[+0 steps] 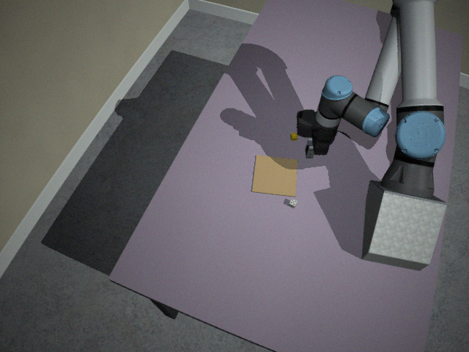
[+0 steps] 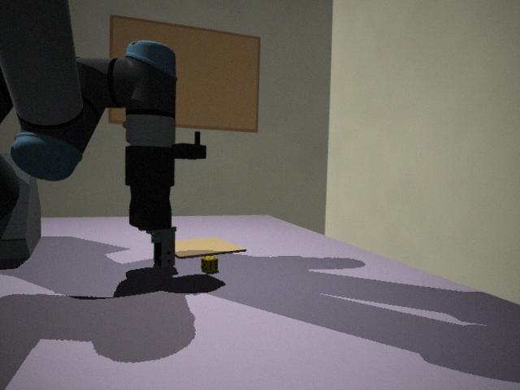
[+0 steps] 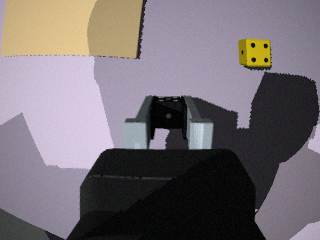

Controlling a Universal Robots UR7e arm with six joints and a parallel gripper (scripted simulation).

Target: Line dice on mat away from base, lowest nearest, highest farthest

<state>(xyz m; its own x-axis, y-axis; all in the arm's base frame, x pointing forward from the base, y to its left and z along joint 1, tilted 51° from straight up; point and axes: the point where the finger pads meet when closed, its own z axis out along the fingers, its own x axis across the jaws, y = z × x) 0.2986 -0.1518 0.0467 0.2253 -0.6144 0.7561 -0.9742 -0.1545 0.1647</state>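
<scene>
Right now the black die is 10 mm below my hand. Also, from my hand: white die: 20 mm ahead, 200 mm to the left, 10 mm below; tan mat: 100 mm ahead, 110 mm to the left, 20 mm below; yellow die: 60 mm ahead, 50 mm to the right, 10 mm below.
</scene>
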